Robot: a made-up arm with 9 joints. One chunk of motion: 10 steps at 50 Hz.
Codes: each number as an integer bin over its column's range. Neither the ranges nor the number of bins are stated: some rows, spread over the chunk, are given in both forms.
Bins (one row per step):
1: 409 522 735 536 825 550
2: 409 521 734 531 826 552
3: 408 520 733 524 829 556
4: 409 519 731 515 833 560
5: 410 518 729 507 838 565
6: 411 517 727 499 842 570
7: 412 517 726 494 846 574
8: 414 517 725 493 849 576
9: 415 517 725 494 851 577
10: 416 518 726 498 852 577
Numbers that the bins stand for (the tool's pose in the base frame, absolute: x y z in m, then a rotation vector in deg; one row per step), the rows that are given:
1: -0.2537 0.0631 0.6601 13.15 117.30 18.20
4: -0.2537 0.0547 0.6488 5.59 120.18 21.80
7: -0.2452 0.0490 0.6348 -1.98 124.86 26.85
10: -0.2340 0.0519 0.6348 -0.54 127.03 27.93
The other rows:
2: -0.2537 0.0603 0.6573 11.35 117.66 18.92
3: -0.2565 0.0575 0.6545 8.83 118.74 20.36
5: -0.2509 0.0519 0.6432 2.70 121.98 23.60
6: -0.2480 0.0490 0.6376 -0.18 123.42 25.41
8: -0.2396 0.0490 0.6320 -2.34 125.95 27.57
9: -0.2368 0.0490 0.6320 -1.98 126.67 27.93

